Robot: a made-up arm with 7 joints.
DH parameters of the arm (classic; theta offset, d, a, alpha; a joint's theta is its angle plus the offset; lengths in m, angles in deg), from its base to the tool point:
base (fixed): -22.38 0 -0.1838 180
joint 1: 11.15 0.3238 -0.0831 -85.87
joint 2: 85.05 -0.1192 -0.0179 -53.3
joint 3: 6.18 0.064 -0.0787 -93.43
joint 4: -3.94 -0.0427 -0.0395 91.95
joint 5: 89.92 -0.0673 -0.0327 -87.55
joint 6: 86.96 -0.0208 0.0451 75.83
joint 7: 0 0.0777 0.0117 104.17
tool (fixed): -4.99 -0.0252 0 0
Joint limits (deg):
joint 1: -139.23..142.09
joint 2: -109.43..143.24
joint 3: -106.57..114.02
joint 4: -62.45..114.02
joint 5: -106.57..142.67
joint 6: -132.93..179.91
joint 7: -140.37..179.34
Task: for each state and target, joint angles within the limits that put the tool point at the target. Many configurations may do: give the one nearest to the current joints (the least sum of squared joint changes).
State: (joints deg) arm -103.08 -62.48 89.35 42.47 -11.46 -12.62 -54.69
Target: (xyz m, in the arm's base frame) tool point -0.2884 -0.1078 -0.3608
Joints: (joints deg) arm -91.31 -91.94 54.15 49.10 -8.28 -28.83 -54.60
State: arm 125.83 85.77 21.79 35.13 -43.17 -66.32 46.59
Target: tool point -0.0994 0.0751 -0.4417
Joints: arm 118.72 37.19 15.01 53.14 -46.25 -76.34 45.36
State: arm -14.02 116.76 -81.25 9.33 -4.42 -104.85 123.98
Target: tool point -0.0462 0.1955 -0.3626
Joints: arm -19.38 123.83 -85.49 5.10 -8.04 -108.66 121.54
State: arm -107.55 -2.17 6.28 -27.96 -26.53 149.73 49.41
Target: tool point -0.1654 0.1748 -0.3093
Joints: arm -98.30 34.38 17.83 -32.67 -36.74 136.36 48.09
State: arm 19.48 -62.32 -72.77 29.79 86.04 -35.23 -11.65
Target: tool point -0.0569 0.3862 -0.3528
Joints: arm 34.03 -51.94 -64.56 -2.21 87.32 -29.76 -7.73
